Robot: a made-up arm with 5 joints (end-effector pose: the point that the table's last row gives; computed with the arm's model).
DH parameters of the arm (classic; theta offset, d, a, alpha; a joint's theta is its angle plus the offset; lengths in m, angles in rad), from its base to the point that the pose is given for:
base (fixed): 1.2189 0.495 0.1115 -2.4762
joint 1: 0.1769 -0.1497 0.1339 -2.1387
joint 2: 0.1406 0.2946 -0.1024 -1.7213
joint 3: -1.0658 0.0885 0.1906 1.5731
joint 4: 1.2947 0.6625 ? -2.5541
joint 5: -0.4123 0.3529 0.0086 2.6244
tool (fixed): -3.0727 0.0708 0 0
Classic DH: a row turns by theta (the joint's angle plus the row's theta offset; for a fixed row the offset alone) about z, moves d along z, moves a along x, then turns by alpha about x.
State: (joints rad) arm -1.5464 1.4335 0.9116 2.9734 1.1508
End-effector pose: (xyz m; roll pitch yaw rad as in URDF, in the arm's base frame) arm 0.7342 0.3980 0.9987 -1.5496 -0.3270 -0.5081
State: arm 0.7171 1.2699 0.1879 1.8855 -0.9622
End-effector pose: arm 0.5171 -0.6831 0.4585 -1.2600 -0.9610 2.7123
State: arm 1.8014 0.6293 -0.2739 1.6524 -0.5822
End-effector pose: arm -0.3930 -0.4258 0.9370 0.1557 -0.8945 -0.0886
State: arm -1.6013 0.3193 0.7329 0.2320 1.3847
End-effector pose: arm 0.6713 0.4874 0.7707 0.7746 0.8739 1.0531
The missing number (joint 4, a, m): -0.1056
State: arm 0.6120 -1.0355 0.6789 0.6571 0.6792
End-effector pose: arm 0.5737 -0.4856 0.8110 -1.0743 0.3380 -2.1562
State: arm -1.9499 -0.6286 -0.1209 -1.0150 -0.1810
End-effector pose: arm 0.6615 0.0446 1.0138 2.9930 1.2558 2.8281
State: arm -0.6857 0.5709 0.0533 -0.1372 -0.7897
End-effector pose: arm 0.6185 -0.0745 0.2618 2.5963 -0.3439 1.2503
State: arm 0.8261 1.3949 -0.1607 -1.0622 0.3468
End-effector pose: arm -0.0349 -0.5379 0.3487 -2.7956 0.6563 1.6756
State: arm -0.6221 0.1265 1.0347 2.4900 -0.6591
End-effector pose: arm 0.8617 0.4204 0.8375 -0.7306 -0.7121 -2.4040
